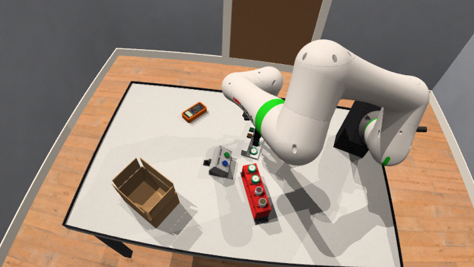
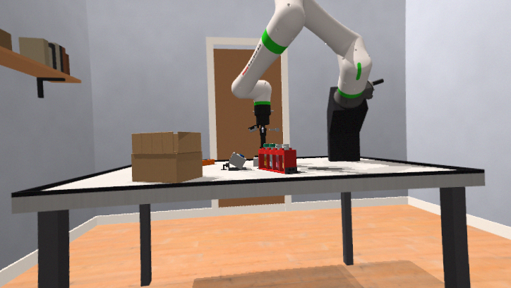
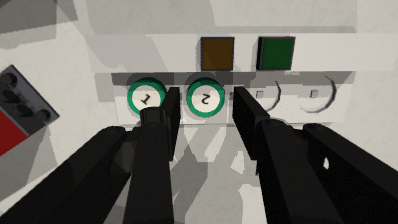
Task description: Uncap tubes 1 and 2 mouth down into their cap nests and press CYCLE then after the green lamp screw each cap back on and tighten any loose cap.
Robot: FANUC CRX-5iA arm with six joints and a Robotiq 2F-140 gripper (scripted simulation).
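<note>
My hand is 5 cm above the cap 2. From my hand the other things lie so: key housing: 16 cm to the left, 14 cm ahead, 1 cm below; then cap 1: 5 cm to the left, 5 cm below; then green key: 14 cm to the left, 12 cm ahead.
</note>
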